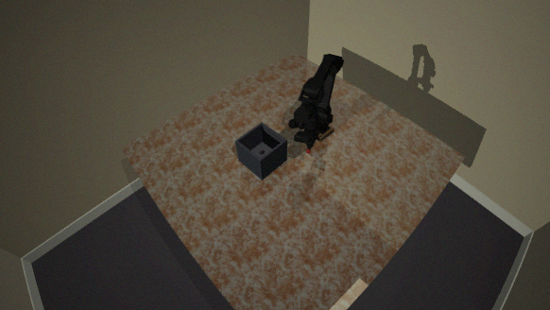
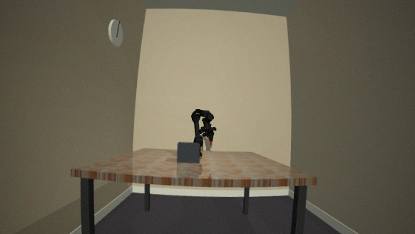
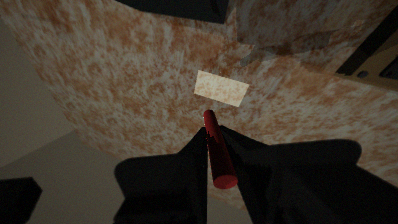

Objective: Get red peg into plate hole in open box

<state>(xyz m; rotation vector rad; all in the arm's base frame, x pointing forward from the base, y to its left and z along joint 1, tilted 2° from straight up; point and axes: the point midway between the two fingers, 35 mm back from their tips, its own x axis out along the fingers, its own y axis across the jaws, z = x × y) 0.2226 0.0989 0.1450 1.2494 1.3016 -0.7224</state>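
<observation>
Right now my gripper tip is 110 mm short of the grey plate, 190 mm to the left of it and 100 mm above it. From my gripper tip the other things lie so: red peg 10 mm to the right, 10 mm above.
</observation>
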